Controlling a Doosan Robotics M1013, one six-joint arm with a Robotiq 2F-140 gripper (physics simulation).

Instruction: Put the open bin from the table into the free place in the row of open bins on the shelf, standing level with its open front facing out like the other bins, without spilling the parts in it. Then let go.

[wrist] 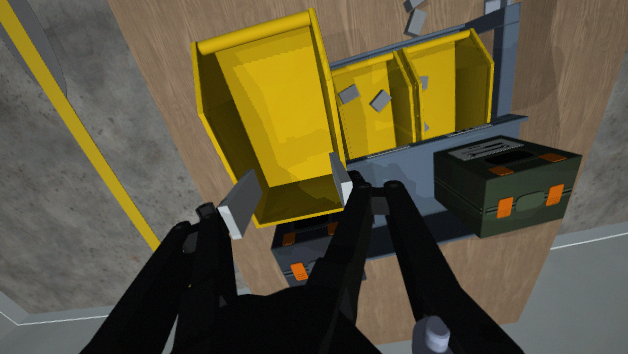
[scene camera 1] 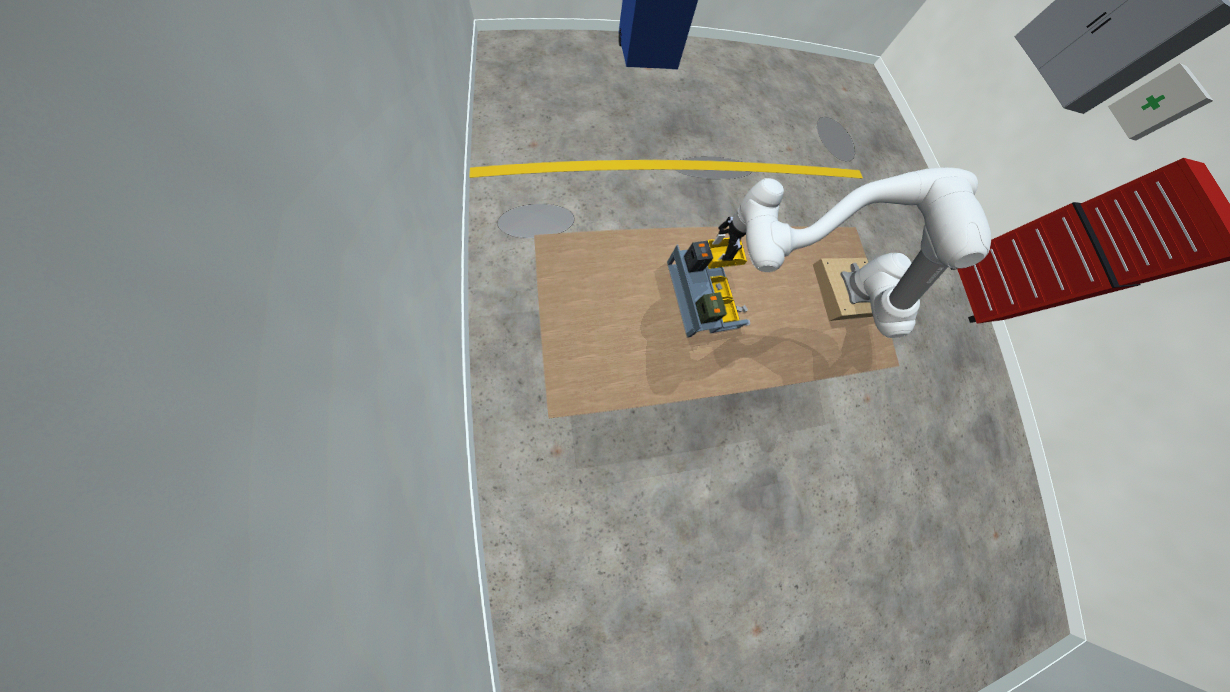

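Where they show: gripper, between the fingertips: (wrist: 294, 173) (scene camera 1: 717, 252); arm's base, origin of its link: (scene camera 1: 858, 287).
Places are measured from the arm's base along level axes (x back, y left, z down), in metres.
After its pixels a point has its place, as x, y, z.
Observation:
The yellow open bin (scene camera 1: 735, 255) @[-0.725, -0.143, -0.062] (wrist: 285, 105) @[-0.764, -0.138, -0.058] is held by its rear part between the finger pads of my gripper (wrist: 294, 173) @[-0.830, -0.139, -0.096], which stand wide apart against its side walls. No parts show inside it. It looks larger than the shelf bins in the wrist view and hangs above the left end of the grey-blue shelf (scene camera 1: 684, 290) @[-0.983, 0.007, -0.033] (wrist: 420, 162) @[-0.874, 0.034, -0.021], covering the free place. Its front lip runs about parallel to theirs. A shelf bin (wrist: 367, 125) @[-0.827, -0.016, 0.072] with grey parts stands right of it, and another shelf bin (wrist: 440, 85) @[-0.779, 0.113, 0.072] beside that. I cannot tell the held bin's exact height or tilt.
A dark green case (scene camera 1: 710, 308) @[-0.919, 0.121, -0.116] (wrist: 510, 190) @[-0.878, 0.080, -0.116] stands on the shelf top. A dark case (scene camera 1: 696, 256) @[-0.950, -0.098, -0.138] (wrist: 300, 250) @[-0.892, -0.142, -0.141] is partly hidden behind the held bin. Loose grey blocks (wrist: 415, 21) @[-0.682, 0.064, 0.066] lie in front of the shelf on the wooden table (scene camera 1: 593, 344) @[-1.382, 0.192, 0.081].

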